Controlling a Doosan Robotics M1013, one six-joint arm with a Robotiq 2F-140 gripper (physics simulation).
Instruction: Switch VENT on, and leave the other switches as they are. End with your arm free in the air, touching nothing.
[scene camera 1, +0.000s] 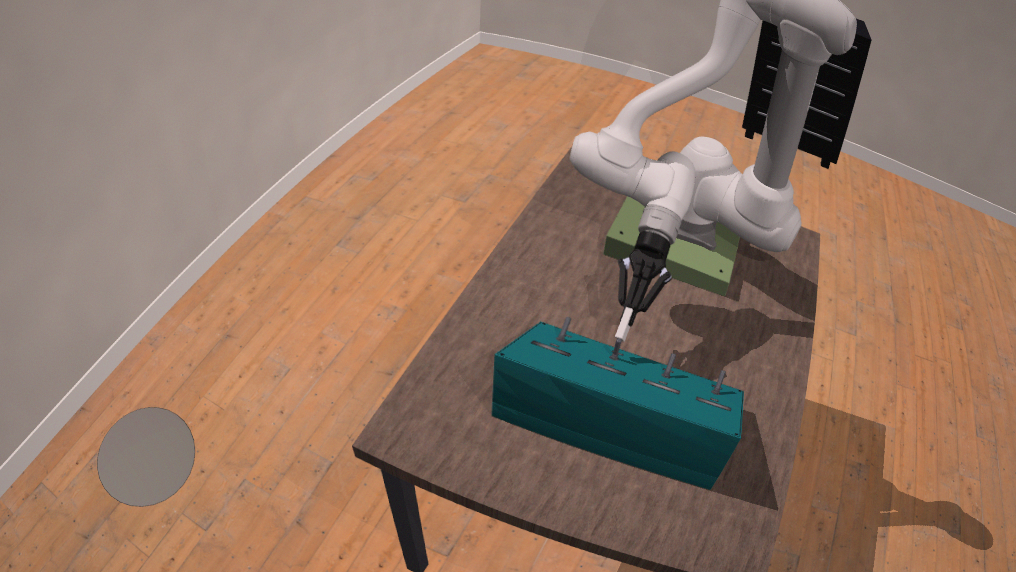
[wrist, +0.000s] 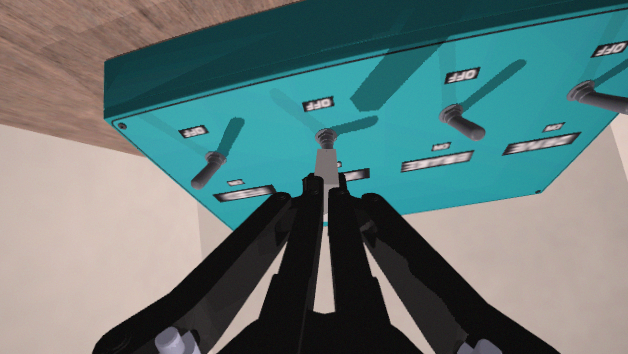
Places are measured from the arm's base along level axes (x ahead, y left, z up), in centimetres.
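Pixels of known places: gripper, fingertip midpoint: (scene camera 1: 619, 339) (wrist: 326, 163); arm's base at its link origin: (scene camera 1: 687, 223).
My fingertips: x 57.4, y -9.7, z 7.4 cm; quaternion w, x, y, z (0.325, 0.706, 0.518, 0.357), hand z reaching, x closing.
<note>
Ahead of a thing's pixels: the offset from my fingertips to its top centre. Level surfaces: height alone.
The teal switch box (scene camera 1: 611, 419) (wrist: 280, 160) carries a row of grey toggle levers. My gripper (scene camera 1: 631, 310) (wrist: 326, 163) is shut, with a pale bar sticking out past its fingertips. The bar's end is at the VENT lever @(dx +2.0, dy +0.0, dz +1.7 cm) (scene camera 1: 617, 348) (wrist: 326, 140), second from left, and hides most of it in the wrist view; contact and the lever's tilt are unclear. The VENT name plate is partly covered. The FEED lever @(dx -0.5, dy -11.8, dz +0.4 cm) (scene camera 1: 565, 329) (wrist: 206, 172) is left of it; the BRAKE lever @(dx +2.0, dy +12.0, dz +0.4 cm) (scene camera 1: 669, 362) (wrist: 465, 125) and DRIVE lever @(dx +3.2, dy +24.0, dz +0.4 cm) (scene camera 1: 720, 380) (wrist: 602, 100) are to the right, apart from the gripper.
The box stands on a brown table @(dz -12.8 cm) (scene camera 1: 455, 397) (wrist: 45, 75). The arm's base is on a green block (scene camera 1: 693, 266) behind the box. A black drawer cabinet (scene camera 1: 860, 63) is at the back right. A grey disc (scene camera 1: 146, 456) shows at the lower left.
</note>
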